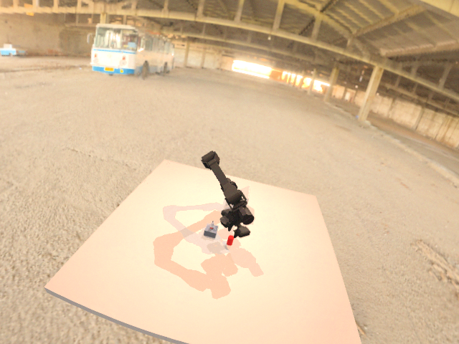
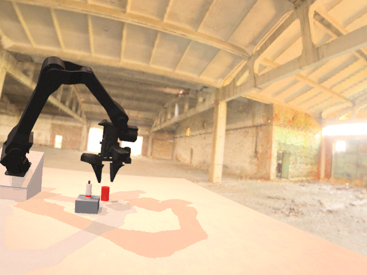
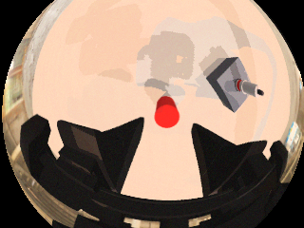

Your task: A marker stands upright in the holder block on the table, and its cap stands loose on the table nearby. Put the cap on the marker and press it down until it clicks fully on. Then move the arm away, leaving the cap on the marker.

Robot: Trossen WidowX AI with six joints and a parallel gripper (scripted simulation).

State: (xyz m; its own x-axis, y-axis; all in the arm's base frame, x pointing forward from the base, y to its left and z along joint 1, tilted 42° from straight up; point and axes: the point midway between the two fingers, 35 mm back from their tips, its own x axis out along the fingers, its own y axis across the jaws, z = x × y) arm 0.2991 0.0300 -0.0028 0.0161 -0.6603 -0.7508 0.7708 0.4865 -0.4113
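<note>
My gripper tip is 4 cm above the red cap. Also, from my gripper tip: grey holder block 4 cm behind, 11 cm to the right, 5 cm below.
</note>
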